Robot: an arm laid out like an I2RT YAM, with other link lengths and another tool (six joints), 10 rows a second.
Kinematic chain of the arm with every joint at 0, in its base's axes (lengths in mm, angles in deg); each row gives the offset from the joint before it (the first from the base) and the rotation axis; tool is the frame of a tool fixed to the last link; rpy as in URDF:
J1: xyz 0 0 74.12 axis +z
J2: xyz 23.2 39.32 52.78 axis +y
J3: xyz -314.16 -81.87 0 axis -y
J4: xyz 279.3 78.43 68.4 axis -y
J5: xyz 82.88 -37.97 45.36 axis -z
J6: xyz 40.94 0 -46.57 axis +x
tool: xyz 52 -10 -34 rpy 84.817 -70.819 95.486
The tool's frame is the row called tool.
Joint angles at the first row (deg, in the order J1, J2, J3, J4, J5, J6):
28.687, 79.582, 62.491, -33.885, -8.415, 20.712
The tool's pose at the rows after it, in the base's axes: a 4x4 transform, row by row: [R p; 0 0 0 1], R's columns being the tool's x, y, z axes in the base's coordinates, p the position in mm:
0.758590, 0.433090, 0.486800, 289.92; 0.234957, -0.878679, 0.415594, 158.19; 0.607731, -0.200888, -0.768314, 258.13; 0, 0, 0, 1
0.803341, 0.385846, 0.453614, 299.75; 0.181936, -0.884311, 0.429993, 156.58; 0.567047, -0.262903, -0.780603, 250.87; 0, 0, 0, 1
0.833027, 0.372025, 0.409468, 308.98; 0.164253, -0.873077, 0.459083, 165.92; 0.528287, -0.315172, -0.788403, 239.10; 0, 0, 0, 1
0.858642, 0.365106, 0.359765, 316.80; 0.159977, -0.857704, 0.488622, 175.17; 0.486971, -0.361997, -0.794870, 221.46; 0, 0, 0, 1
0.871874, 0.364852, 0.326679, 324.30; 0.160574, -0.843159, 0.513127, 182.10; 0.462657, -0.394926, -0.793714, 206.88; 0, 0, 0, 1
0.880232, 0.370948, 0.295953, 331.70; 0.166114, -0.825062, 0.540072, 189.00; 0.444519, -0.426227, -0.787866, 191.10; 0, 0, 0, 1
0.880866, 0.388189, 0.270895, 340.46; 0.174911, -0.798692, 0.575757, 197.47; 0.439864, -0.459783, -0.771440, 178.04; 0, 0, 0, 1
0.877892, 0.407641, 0.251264, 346.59; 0.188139, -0.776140, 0.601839, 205.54; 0.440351, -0.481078, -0.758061, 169.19; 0, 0, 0, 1
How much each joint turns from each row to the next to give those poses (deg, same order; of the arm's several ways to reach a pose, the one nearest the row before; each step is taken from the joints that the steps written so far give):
-3.407, 0.160, -0.002, -1.881, -1.450, 4.574
-1.949, 2.604, 0.914, -0.180, -2.834, 2.318
-0.032, 3.509, 0.847, 0.988, -2.678, 1.674
0.100, 3.687, 0.031, 1.769, -2.773, 1.016
-0.008, 3.043, 0.055, 1.953, -2.174, 0.367
0.015, 3.088, -0.088, 2.432, -2.262, 0.013
0.106, 3.072, 0.387, 2.758, -2.607, -0.246
0.378, 2.328, 0.615, 1.880, -1.812, -0.373

